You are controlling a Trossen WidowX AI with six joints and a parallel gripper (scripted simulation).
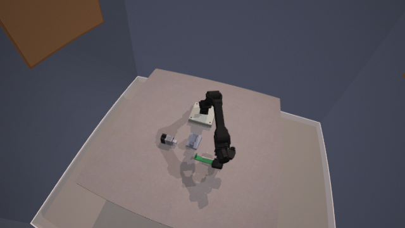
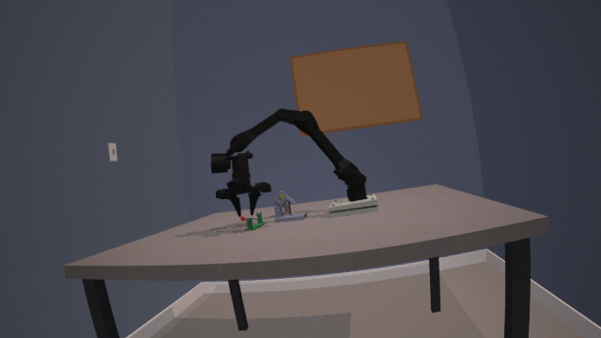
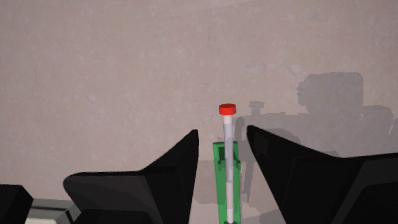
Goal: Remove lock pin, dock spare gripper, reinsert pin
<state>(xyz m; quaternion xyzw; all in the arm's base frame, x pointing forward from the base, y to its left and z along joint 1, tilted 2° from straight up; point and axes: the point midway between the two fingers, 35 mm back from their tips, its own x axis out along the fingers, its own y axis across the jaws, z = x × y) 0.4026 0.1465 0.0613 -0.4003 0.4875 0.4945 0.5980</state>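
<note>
My gripper tip is 10 cm to the left of the green cradle, 3 cm above it and 1 cm past it. The rest, counted from my gripper tip: mount block (19 cm to the right, 12 cm behind); spare gripper (36 cm to the right, 11 cm behind, 3 cm below).
</note>
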